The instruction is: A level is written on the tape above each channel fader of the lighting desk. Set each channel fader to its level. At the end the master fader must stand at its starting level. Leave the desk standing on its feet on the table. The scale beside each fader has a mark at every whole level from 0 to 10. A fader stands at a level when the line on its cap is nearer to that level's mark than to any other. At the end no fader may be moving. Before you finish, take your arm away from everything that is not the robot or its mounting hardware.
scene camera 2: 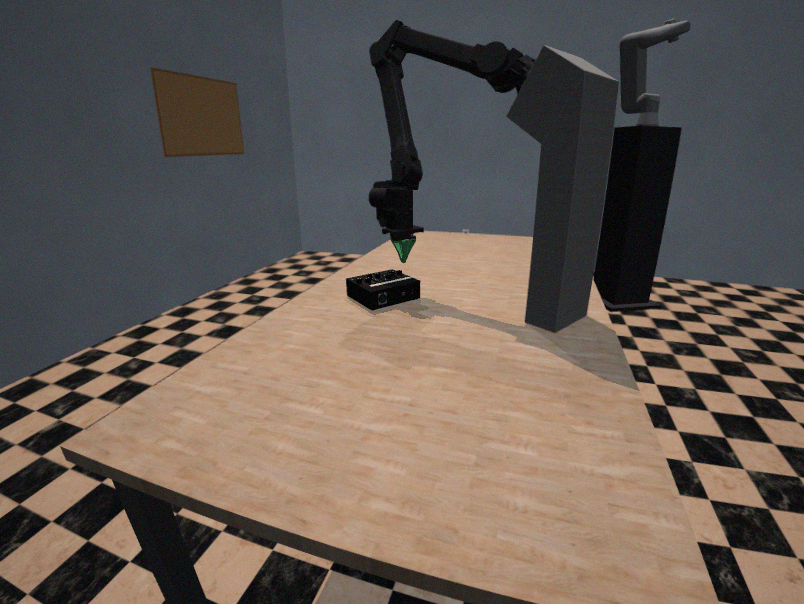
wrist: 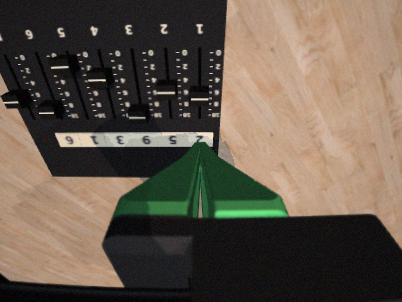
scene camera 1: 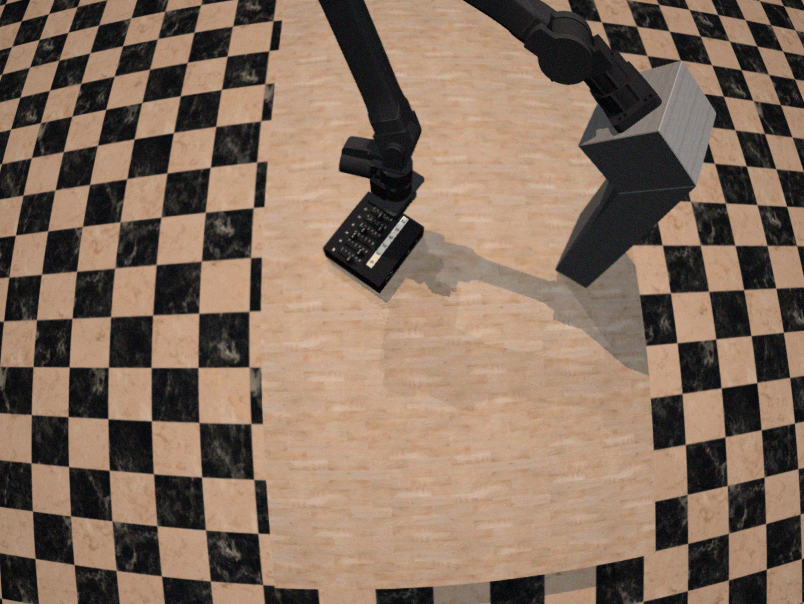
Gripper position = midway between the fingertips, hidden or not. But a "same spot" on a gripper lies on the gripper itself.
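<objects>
Scene camera 1 shows my gripper, and so does scene camera 2; on my gripper, (scene camera 1: 398,201) and (scene camera 2: 400,229) are the same spot. I see my gripper in the wrist view (200,150) too.
</objects>
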